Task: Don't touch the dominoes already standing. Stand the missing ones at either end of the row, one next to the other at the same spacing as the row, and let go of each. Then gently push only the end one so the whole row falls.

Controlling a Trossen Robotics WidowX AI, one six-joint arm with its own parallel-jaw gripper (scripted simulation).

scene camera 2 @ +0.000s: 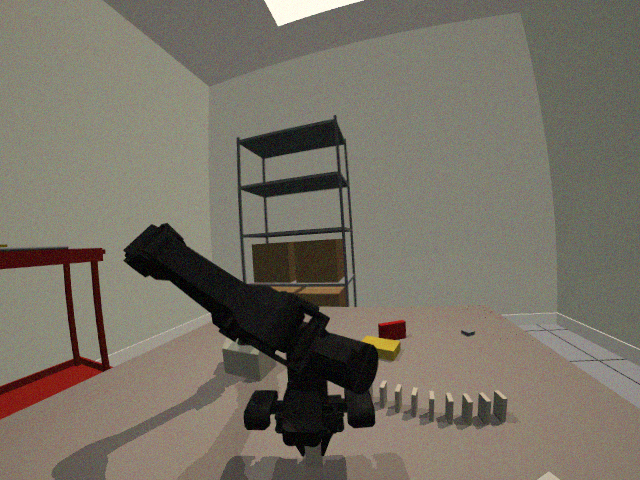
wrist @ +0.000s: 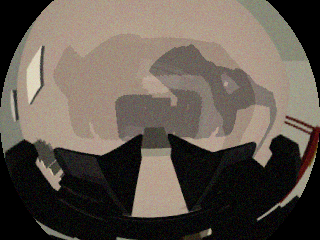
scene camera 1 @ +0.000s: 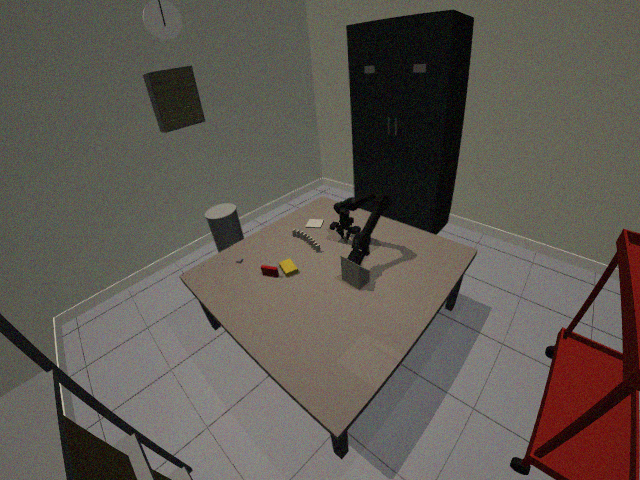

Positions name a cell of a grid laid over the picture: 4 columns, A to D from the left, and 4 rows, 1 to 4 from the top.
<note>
In view: my gripper (scene camera 2: B4).
My gripper shows as well in the wrist view (wrist: B3).
</note>
